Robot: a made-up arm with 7 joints.
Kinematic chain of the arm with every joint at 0, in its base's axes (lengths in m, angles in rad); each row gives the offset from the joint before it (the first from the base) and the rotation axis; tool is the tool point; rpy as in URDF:
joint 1: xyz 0 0 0.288 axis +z
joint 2: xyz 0 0 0 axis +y
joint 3: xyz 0 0 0.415 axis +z
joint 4: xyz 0.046 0 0 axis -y
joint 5: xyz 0.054 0 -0.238 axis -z
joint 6: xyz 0 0 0 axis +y
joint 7: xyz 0.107 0 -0.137 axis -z
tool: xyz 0 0 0 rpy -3.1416 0 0
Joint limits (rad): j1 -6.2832..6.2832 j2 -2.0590..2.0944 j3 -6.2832..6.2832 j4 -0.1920..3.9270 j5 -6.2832..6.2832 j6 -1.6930..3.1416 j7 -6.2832..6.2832
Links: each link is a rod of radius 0.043 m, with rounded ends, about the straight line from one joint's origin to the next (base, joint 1, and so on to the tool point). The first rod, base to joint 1, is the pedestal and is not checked.
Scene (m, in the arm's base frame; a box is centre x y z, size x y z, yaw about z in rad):
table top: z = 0
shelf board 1: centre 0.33 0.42 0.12 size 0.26 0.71 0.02 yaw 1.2
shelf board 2: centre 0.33 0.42 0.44 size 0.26 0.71 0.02 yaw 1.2
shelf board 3: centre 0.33 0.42 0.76 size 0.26 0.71 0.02 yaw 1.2
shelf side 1: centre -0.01 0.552 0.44 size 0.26 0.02 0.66 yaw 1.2
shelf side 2: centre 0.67 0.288 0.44 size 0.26 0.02 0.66 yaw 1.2
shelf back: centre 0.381 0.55 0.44 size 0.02 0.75 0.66 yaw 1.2
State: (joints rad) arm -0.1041 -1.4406 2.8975 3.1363 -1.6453 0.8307 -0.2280
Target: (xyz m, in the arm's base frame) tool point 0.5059 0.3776 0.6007
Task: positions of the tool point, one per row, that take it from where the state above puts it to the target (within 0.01 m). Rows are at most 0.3 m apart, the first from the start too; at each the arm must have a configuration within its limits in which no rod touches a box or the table.
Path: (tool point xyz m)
1: -0.7104 0.0955 0.6645
2: -0.5264 0.0777 0.8631
3: -0.2882 0.0657 0.9735
4: -0.0396 0.0638 0.9830
5: 0.1747 0.0711 0.9021
6: 0.3229 0.0821 0.7612
7: 0.3943 0.0906 0.6007
8: 0.4341 0.1556 0.6023
9: 0.4628 0.2199 0.6068
10: 0.4828 0.2795 0.6107
11: 0.4967 0.3322 0.6101
12: 0.5059 0.3776 0.6007

